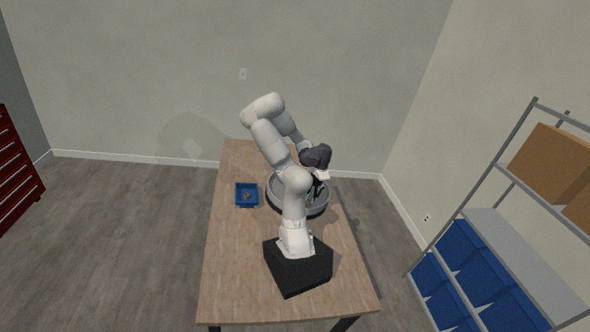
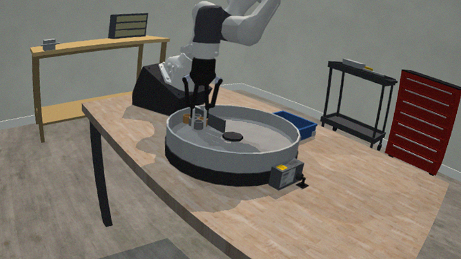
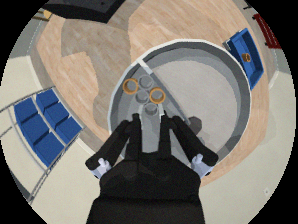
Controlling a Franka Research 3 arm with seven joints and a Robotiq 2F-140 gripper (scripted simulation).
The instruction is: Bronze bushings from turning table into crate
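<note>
My hand is 11 cm short of the grey round turning table, 5 cm to the right of it and 4 cm above it. Also, from my hand: grey turning table 13 cm ahead, 5 cm to the left, 4 cm below; then blue crate 7 cm ahead, 39 cm to the left, 7 cm below.
</note>
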